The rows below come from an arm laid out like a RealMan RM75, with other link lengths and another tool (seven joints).
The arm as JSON. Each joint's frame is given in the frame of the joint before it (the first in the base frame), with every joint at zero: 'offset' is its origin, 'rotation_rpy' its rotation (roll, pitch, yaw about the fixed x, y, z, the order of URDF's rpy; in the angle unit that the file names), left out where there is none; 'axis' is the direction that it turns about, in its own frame. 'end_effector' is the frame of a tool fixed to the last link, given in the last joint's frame.
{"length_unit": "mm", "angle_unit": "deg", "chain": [
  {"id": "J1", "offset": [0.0, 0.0, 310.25], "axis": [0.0, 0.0, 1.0]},
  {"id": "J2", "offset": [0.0, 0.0, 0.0], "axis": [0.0, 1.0, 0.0]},
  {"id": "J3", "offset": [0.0, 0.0, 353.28], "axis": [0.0, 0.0, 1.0]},
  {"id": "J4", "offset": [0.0, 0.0, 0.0], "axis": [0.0, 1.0, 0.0]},
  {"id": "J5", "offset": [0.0, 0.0, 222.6], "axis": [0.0, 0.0, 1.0]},
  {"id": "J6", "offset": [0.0, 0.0, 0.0], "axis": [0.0, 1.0, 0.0]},
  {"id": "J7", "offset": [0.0, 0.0, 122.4], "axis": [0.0, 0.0, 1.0]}
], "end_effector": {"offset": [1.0, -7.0, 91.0], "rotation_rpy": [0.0, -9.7, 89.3]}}
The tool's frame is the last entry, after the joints.
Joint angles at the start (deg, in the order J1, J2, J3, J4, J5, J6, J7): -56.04 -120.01 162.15 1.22 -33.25 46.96 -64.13
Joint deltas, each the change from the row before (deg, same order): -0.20 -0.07 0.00 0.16 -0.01 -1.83 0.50; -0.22 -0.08 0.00 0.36 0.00 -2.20 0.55; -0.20 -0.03 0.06 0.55 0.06 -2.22 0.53; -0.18 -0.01 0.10 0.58 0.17 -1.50 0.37; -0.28 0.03 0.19 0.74 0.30 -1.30 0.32; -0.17 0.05 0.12 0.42 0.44 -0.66 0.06; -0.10 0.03 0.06 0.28 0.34 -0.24 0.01; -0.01 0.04 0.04 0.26 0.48 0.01 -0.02; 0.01 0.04 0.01 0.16 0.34 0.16 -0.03; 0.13 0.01 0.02 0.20 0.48 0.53 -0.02
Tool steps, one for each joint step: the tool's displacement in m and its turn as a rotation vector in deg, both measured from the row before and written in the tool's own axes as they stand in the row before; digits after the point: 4 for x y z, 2 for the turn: -0.0033 0.0018 0.0021 -0.63 -1.33 0.66; -0.0029 0.0025 0.0025 -0.81 -1.45 0.68; -0.0021 0.0029 0.0024 -0.89 -1.30 0.71; 0.0004 0.0021 0.0019 -0.68 -0.61 0.62; 0.0024 0.0012 0.0022 -0.64 -0.19 0.79; 0.0016 0.0008 0.0011 -0.44 0.02 0.60; 0.0017 0.0003 0.0006 -0.22 0.19 0.37; 0.0020 0.0008 0.0001 -0.20 0.37 0.38; 0.0015 0.0004 -0.0001 -0.07 0.35 0.22; 0.0030 0.0012 -0.0006 -0.03 0.72 0.22
